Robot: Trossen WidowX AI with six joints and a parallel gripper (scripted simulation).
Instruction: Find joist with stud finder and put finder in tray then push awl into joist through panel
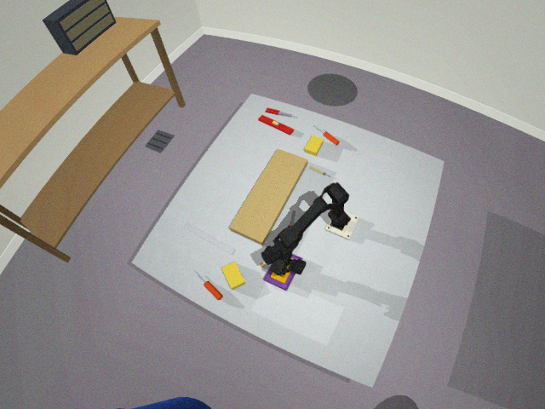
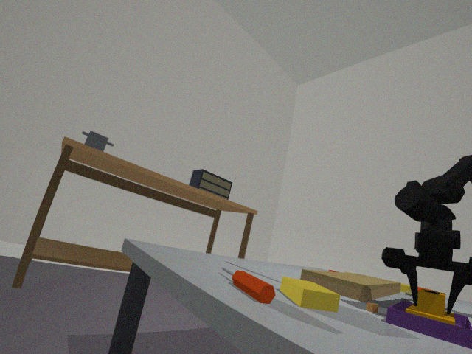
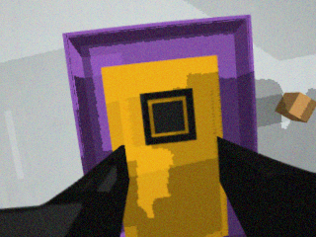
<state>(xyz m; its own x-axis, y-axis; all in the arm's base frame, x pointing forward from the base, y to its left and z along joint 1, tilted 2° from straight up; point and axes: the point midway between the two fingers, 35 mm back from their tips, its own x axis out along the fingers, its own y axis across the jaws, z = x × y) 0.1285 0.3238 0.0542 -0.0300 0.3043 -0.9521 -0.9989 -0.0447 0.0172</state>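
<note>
Right now my gripper tip is 10 mm to the left of the purple tray and 20 mm above it. Round my gripper tip: brown cube 100 mm ahead, 20 mm to the left, 20 mm below; ruler 400 mm ahead, 30 mm to the left, 30 mm below; stud finder 10 mm to the left, 20 mm above.
</note>
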